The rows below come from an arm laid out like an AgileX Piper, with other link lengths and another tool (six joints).
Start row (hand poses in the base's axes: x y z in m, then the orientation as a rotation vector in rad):
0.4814, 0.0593, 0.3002, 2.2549, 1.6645, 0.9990
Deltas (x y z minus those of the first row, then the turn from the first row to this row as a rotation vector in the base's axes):
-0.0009, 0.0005, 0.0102, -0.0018, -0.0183, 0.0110
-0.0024, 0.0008, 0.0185, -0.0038, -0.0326, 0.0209
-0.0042, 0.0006, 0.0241, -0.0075, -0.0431, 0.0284
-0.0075, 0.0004, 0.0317, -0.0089, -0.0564, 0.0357
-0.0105, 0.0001, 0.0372, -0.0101, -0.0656, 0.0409
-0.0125, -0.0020, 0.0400, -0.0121, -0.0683, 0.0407
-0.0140, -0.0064, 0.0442, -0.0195, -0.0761, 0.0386
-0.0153, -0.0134, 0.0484, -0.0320, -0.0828, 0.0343
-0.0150, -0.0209, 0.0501, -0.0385, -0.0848, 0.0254
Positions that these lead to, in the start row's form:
0.4805, 0.0598, 0.3104, 2.2311, 1.6716, 1.0171
0.4790, 0.0601, 0.3187, 2.2112, 1.6787, 1.0307
0.4772, 0.0599, 0.3243, 2.1950, 1.6844, 1.0384
0.4739, 0.0597, 0.3319, 2.1779, 1.6883, 1.0509
0.4709, 0.0594, 0.3374, 2.1657, 1.6911, 1.0594
0.4689, 0.0573, 0.3402, 2.1623, 1.6899, 1.0597
0.4674, 0.0529, 0.3444, 2.1523, 1.6849, 1.0586
0.4661, 0.0459, 0.3486, 2.1415, 1.6780, 1.0507
0.4664, 0.0384, 0.3503, 2.1414, 1.6668, 1.0438

